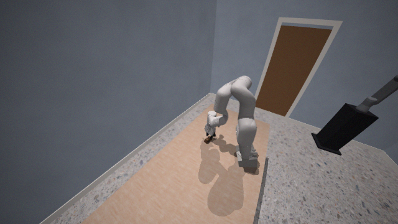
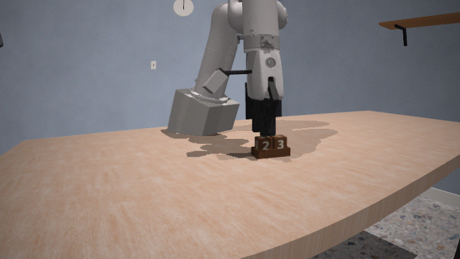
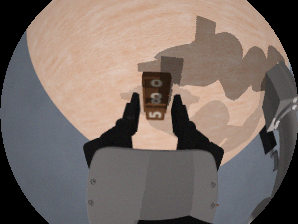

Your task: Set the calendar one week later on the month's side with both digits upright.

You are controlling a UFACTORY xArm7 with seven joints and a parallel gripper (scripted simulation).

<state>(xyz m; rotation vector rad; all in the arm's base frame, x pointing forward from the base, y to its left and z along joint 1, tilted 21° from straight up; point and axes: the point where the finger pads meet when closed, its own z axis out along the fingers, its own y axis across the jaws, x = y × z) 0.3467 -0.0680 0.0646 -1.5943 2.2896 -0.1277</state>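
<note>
My hand is 4 cm above the cube. Also, from my hand: brown wooden tray (2 cm to the left, 6 cm below).
</note>
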